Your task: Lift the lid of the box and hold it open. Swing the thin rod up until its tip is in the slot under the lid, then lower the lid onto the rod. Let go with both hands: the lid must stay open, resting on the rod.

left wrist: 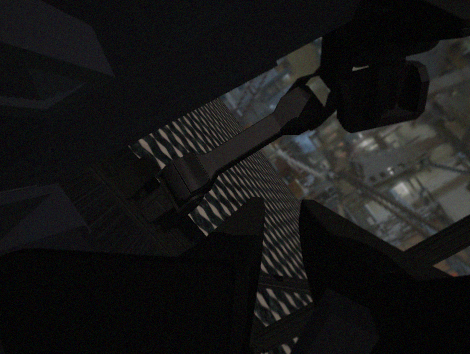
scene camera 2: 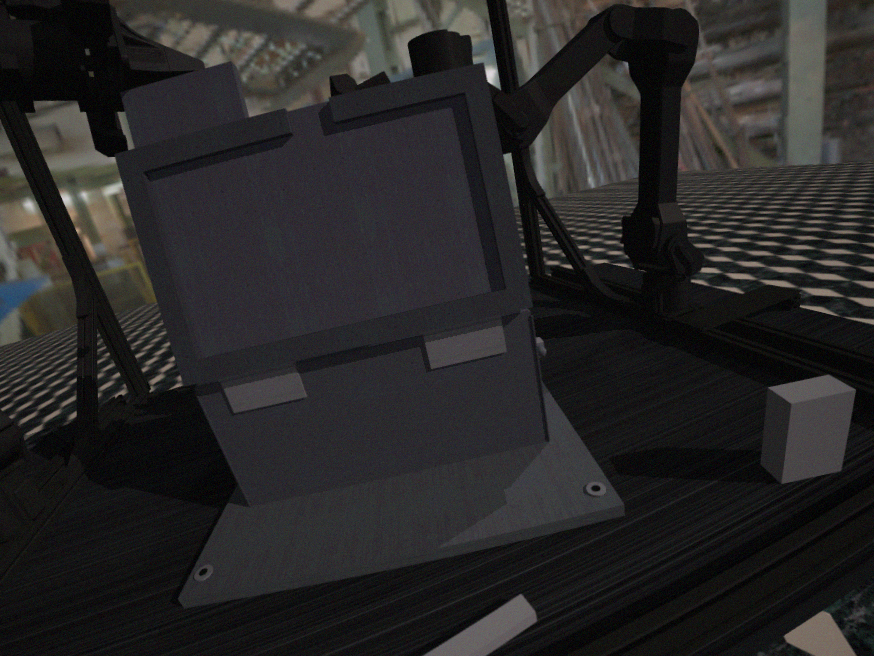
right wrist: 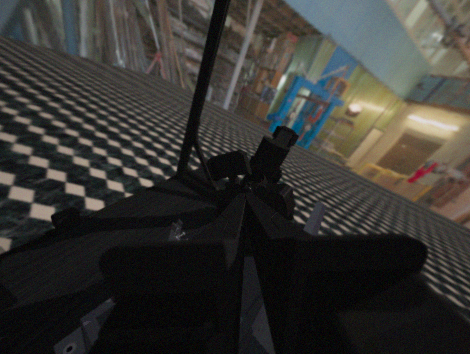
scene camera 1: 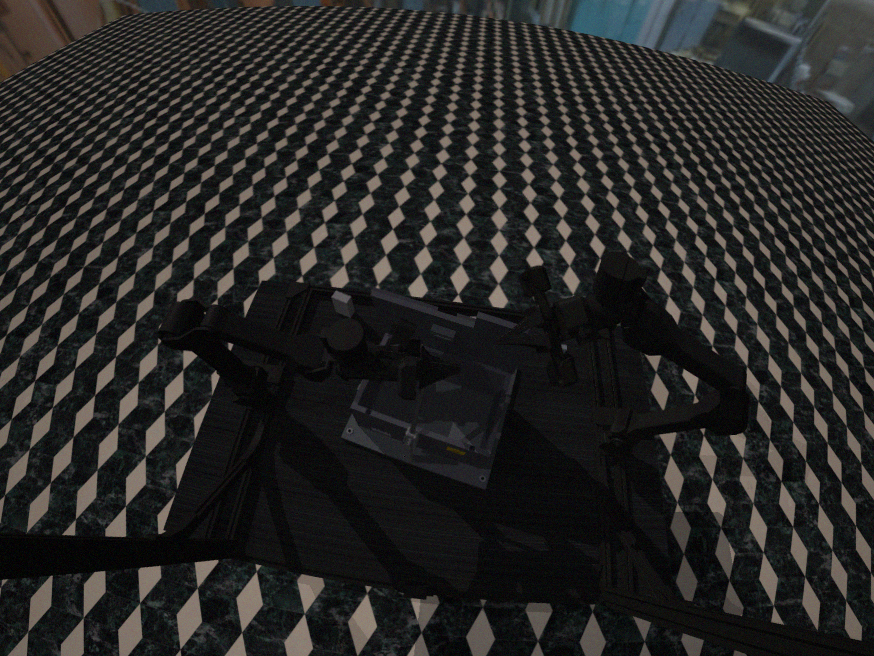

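Pixels of known places: left gripper, fingertip midpoint: (left wrist: 280,210) (scene camera 1: 460,368); right gripper, fingertip midpoint: (right wrist: 244,199) (scene camera 1: 497,341); left arm's base, origin of the base link: (scene camera 2: 667,307) (scene camera 1: 260,398); right arm's base, origin of the base link: (left wrist: 150,211) (scene camera 2: 13,524) (scene camera 1: 609,443).
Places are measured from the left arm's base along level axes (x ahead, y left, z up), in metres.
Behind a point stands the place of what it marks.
The grey box (scene camera 1: 494,417) {y -0.002, x 0.580, z 0.127 m} (scene camera 2: 369,430) {y 0.137, x 0.477, z 0.051 m} stands on its base plate (scene camera 1: 474,470) {y -0.097, x 0.563, z -0.007 m} (scene camera 2: 369,527) {y 0.196, x 0.501, z -0.007 m} with the lid (scene camera 1: 422,306) {y 0.118, x 0.402, z 0.337 m} (scene camera 2: 317,241) {y 0.125, x 0.471, z 0.231 m} raised nearly upright at the back. My left gripper (scene camera 1: 410,378) (left wrist: 280,210) {y 0.023, x 0.482, z 0.300 m} reaches over the open box just in front of the lid and is shut on the thin rod, which is too dark to make out. My right gripper (scene camera 1: 539,332) (right wrist: 244,199) {y 0.026, x 0.527, z 0.402 m} is shut with nothing between its fingers, at the lid's right end. In scene camera 2 the lid hides both grippers' fingers.
A dark mat (scene camera 1: 304,508) {y -0.240, x 0.179, z -0.019 m} (scene camera 2: 662,423) {y 0.199, x 0.195, z -0.019 m} lies under the box and both arm bases. A small light bar (scene camera 1: 342,302) (scene camera 2: 487,628) (right wrist: 316,218) lies on the mat behind the box. The left arm (scene camera 2: 656,130) {y 0.013, x 0.018, z 0.258 m} arches over from the side. Checkered floor surrounds the mat.
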